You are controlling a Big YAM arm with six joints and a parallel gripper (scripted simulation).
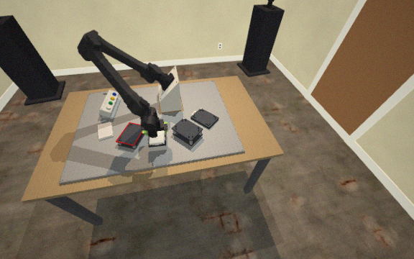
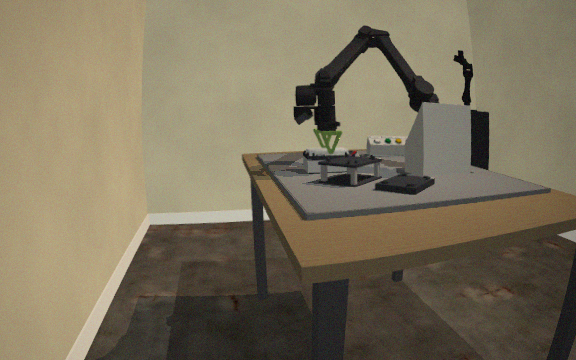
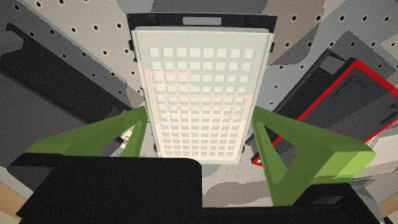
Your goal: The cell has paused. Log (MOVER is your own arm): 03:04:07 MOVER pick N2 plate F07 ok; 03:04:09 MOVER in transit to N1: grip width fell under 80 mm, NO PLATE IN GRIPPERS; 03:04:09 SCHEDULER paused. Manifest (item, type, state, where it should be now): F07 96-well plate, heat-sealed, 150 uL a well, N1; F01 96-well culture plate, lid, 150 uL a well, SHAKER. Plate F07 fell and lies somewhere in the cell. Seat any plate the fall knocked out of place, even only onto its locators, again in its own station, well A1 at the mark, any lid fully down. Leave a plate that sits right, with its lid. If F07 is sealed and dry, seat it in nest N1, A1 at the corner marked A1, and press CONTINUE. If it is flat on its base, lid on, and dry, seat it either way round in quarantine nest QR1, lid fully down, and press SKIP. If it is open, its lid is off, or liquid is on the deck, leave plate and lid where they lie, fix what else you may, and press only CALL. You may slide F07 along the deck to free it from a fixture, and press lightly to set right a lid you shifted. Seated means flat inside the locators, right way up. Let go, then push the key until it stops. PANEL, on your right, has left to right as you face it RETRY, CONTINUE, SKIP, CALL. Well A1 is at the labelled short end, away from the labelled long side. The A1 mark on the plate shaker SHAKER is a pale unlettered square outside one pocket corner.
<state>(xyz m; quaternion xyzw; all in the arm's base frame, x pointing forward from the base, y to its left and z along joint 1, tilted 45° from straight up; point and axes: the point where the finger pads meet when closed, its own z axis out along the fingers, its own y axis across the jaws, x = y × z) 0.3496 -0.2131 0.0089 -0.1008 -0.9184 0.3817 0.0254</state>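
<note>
Right now the white plate is 19 cm behind my hand, 32 cm to the right of it and 6 cm below it. From my hand the other things lie so: red-framed nest: 8 cm behind, 15 cm to the right, 3 cm below; green continue key: 39 cm behind, 26 cm to the right; white retry key: 34 cm behind, 28 cm to the right.
</note>
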